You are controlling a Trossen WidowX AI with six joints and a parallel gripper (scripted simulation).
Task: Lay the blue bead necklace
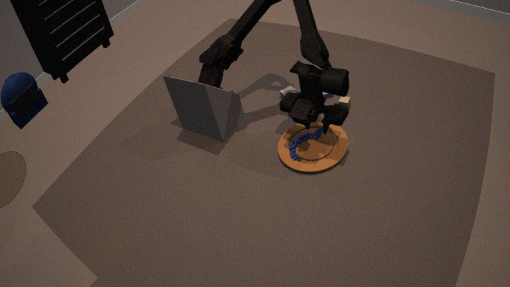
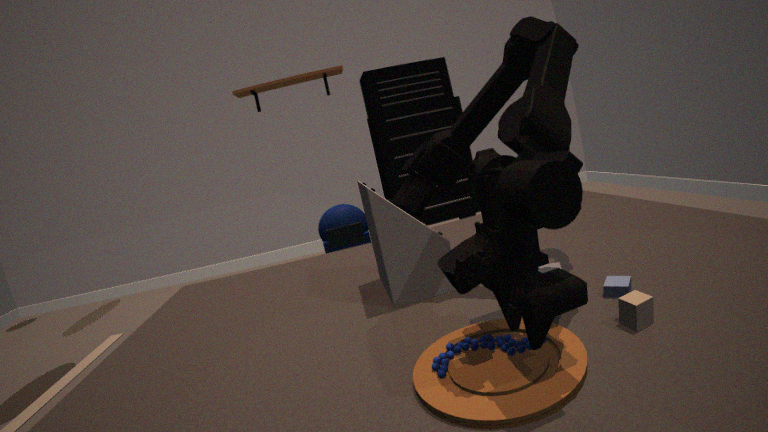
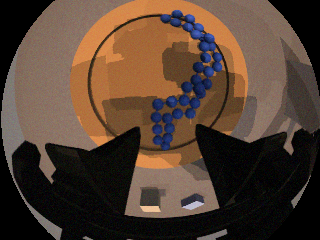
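Right now the tan cube is 20 mm ahead of my gripper tip and 150 mm to the left of it. Round my gripper tip: white block: 170 mm behind, 120 mm to the left, 10 mm below; then pale blue block: 70 mm behind, 180 mm to the left, 10 mm below.
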